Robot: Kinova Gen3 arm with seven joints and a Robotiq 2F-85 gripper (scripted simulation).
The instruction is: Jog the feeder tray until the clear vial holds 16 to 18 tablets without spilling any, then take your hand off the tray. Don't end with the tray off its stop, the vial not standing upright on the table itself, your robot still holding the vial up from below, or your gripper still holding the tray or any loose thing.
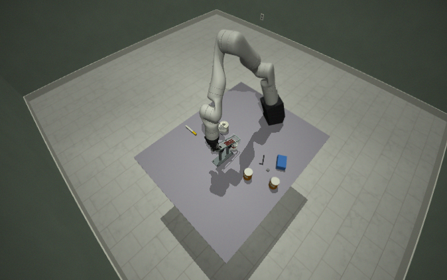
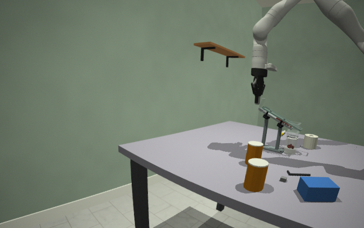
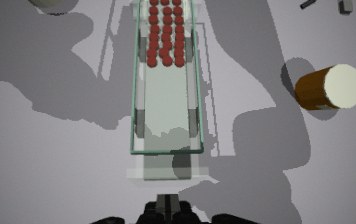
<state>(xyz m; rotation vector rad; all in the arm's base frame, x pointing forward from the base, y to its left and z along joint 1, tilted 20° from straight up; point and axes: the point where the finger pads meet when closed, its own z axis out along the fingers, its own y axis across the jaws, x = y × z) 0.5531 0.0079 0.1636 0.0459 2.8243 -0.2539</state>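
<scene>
Now: hand 90 mm past the feeder tray, 50 mm above it and 10 mm to the right of it. The rest, counted from my hand: black hex key 240 mm behind, 230 mm to the left, 200 mm below; then clear vial 190 mm behind, 160 mm below, 10 mm to the left; then white roll 270 mm behind, 180 mm below, 160 mm to the right.
</scene>
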